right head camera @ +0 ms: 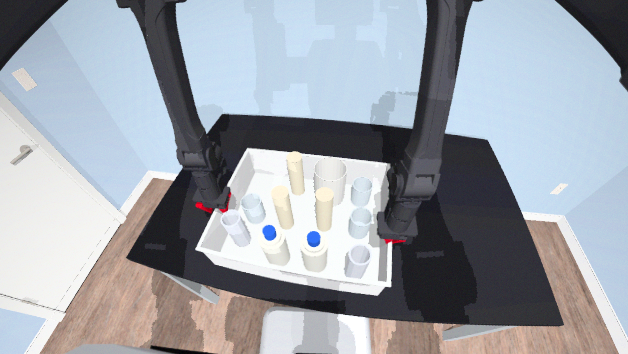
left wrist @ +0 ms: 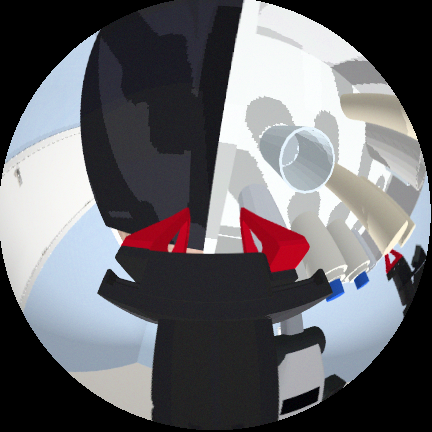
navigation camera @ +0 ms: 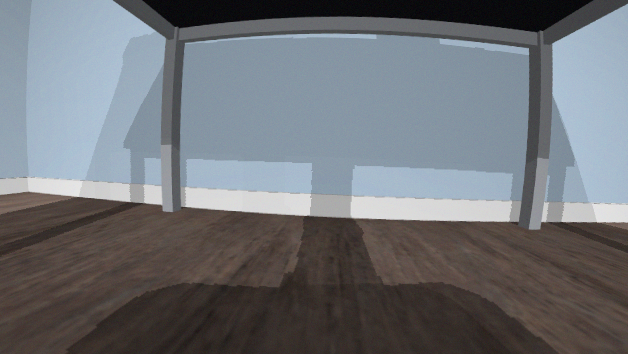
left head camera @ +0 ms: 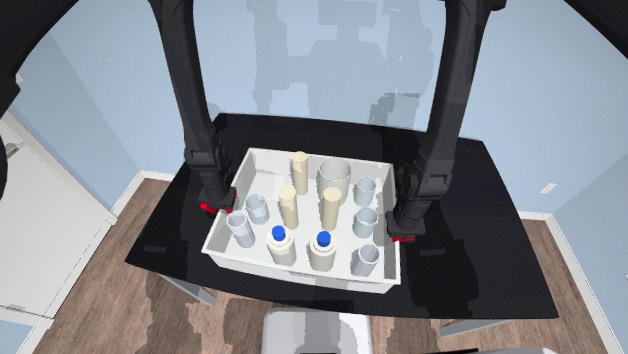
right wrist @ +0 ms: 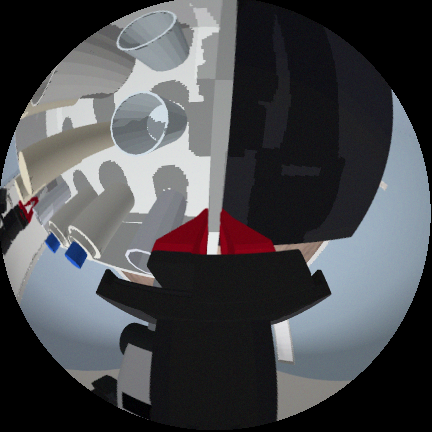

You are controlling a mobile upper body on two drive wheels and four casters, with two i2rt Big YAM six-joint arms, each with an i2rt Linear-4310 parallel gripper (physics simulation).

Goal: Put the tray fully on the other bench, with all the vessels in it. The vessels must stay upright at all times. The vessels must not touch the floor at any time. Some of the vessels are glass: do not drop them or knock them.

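Frame: origin at the left arm's base, x ahead, y left, z up, level; millimetres.
Seen in the pictures: left gripper, fingertip midpoint: (right head camera: pixel 219 212) (left wrist: pixel 214 212) (left head camera: pixel 223 213) (right wrist: pixel 35 199); right gripper, fingertip midpoint: (right head camera: pixel 388 241) (left head camera: pixel 395 240) (right wrist: pixel 213 213).
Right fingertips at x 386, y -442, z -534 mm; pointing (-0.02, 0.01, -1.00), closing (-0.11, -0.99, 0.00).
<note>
Pixels of each thing's middle, then the offset from my right fingertips to it. "*": a spot on its surface instead. Level surfaces: height alone.
- white tray at a spot on its surface: (left head camera: pixel 240 265) (right head camera: pixel 233 263) * dx -56, dy +451, dz -49 mm
- black bench at its surface level: dz -114 mm
- large beaker at the middle of its body: (right head camera: pixel 329 182) (left head camera: pixel 334 182) dx +253, dy +163, dz -38 mm
- wooden floor at its surface level: dz -876 mm
The white tray (left head camera: pixel 240 265) (right head camera: pixel 240 266) stands on a black bench (left head camera: pixel 490 240) (right head camera: pixel 495 240). In it stand upright two blue-capped bottles (left head camera: pixel 282 248) (left head camera: pixel 322 253), three tan cylinders (left head camera: pixel 300 175) (left head camera: pixel 289 211) (left head camera: pixel 330 211), a large beaker (left head camera: pixel 335 175), three small glass beakers (left head camera: pixel 257 209) (left head camera: pixel 365 191) (left head camera: pixel 365 222) and two clear tall vessels (left head camera: pixel 241 230) (left head camera: pixel 366 260). My left gripper (left head camera: pixel 220 208) (right head camera: pixel 214 206) (left wrist: pixel 214 212) is partly open, its fingers either side of the tray's left wall, with gaps. My right gripper (left head camera: pixel 403 240) (right head camera: pixel 395 241) (right wrist: pixel 213 213) is shut on the tray's right wall. The other bench does not show.
A blue wall (left head camera: pixel 310 90) rises behind the bench. A white door (right head camera: pixel 45 200) is at the left. A light grey rounded body (left head camera: pixel 317 330) is below the bench's near edge. In the navigation camera, bench legs (navigation camera: pixel 171 125) (navigation camera: pixel 537 130) stand on the wooden floor (navigation camera: pixel 225 250).
</note>
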